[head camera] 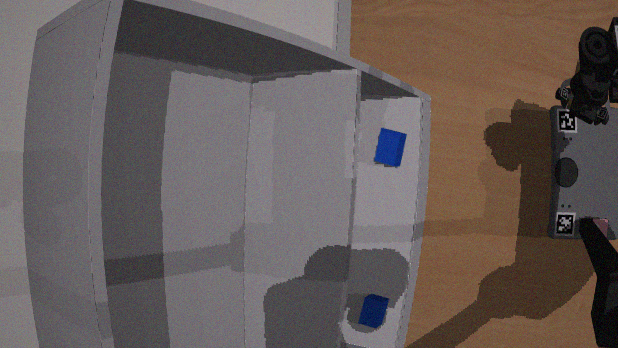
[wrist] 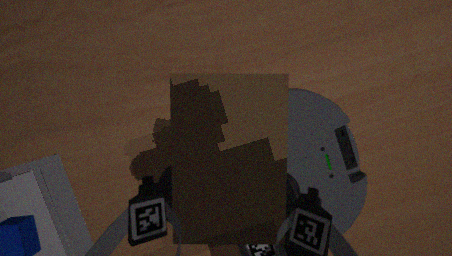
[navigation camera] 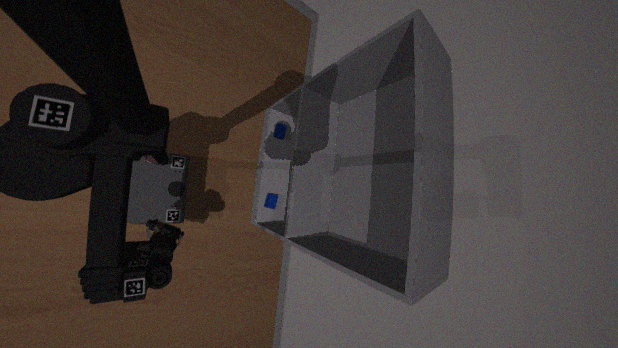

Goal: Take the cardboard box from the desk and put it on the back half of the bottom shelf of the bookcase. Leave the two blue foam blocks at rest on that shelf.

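Seen in the pictures: gripper, fingertip midpoint: (wrist: 229,187); robot's base at its link origin: (head camera: 565,172) (navigation camera: 175,187).
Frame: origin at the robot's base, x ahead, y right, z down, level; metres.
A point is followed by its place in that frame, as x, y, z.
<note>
My gripper (wrist: 229,187) {-0.022, 0.121, -0.463} (head camera: 583,106) {-0.022, 0.121, -0.463} is shut on the cardboard box (wrist: 250,112) {-0.052, 0.172, -0.513}, its fingers on both sides of it in the wrist view. The box is over the floor beside my base; it cannot be made out in the head and navigation views. The grey bookcase (head camera: 62,150) {0.547, 0.019, -1.060} (navigation camera: 434,165) {0.556, -0.130, -1.060} (wrist: 70,210) {0.460, 0.057, -0.035} stands apart from the gripper. On its bottom shelf (head camera: 385,200) {0.561, -0.091, -0.100} (navigation camera: 275,175) {0.567, -0.118, -0.100}, one blue foam block (head camera: 390,147) {0.530, 0.051, -0.145} (navigation camera: 271,200) {0.529, 0.046, -0.145} rests near one end and another blue block (head camera: 374,311) {0.551, -0.410, -0.145} (navigation camera: 280,131) {0.555, -0.410, -0.145} near the other, in shadow. Part of one block also shows lower left in the wrist view.
My grey base (head camera: 590,185) {-0.072, -0.031, -0.160} (navigation camera: 155,192) {-0.084, 0.022, -0.160} (wrist: 325,200) {-0.161, -0.075, -0.160} is on the wooden floor beside the bookcase front. My black arm (navigation camera: 107,210) {-0.104, 0.012, -0.821} extends over it. A wall with a grey baseboard (head camera: 343,30) {0.722, 0.434, -0.047} (navigation camera: 281,300) {0.701, 0.791, -0.057} runs behind the bookcase. The desk does not show.
</note>
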